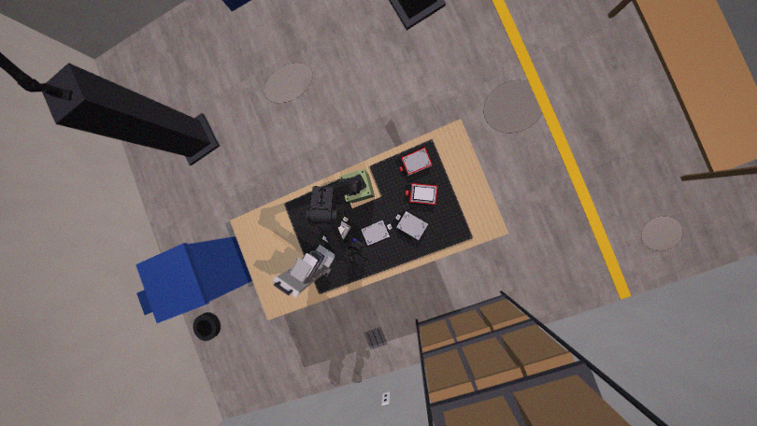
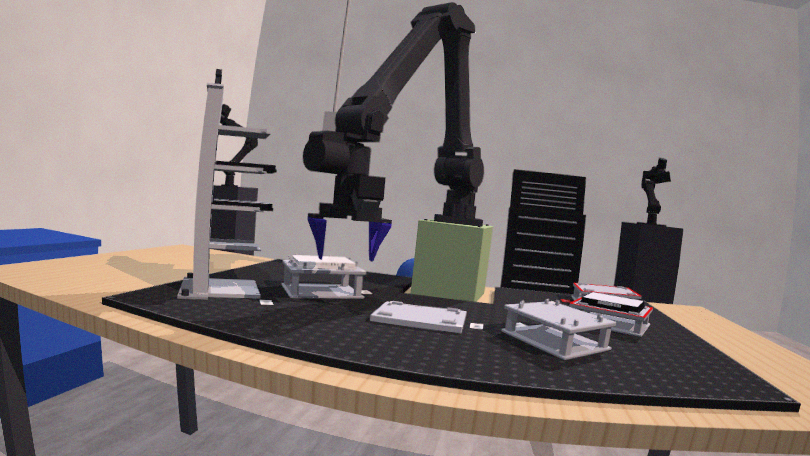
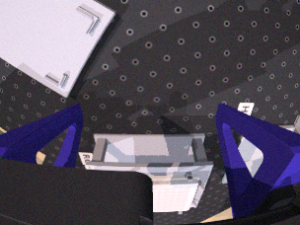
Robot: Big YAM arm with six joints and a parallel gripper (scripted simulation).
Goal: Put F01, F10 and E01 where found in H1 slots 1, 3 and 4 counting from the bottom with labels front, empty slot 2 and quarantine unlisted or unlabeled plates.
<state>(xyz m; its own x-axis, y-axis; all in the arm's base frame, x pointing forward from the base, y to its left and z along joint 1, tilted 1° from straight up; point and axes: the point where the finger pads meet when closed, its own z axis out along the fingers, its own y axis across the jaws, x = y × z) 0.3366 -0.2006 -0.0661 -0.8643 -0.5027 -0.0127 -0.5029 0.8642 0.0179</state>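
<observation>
The white well plate is 15 cm behind my hand, 9 cm to the right of it and 4 cm below it. Also, from my hand: flat grey nest (14 cm to the left, 10 cm below, 2 cm behind); then H1 tag (15 cm to the right, 11 cm below); then regrip nest RG (15 cm behind, 9 cm to the right, 5 cm below).
</observation>
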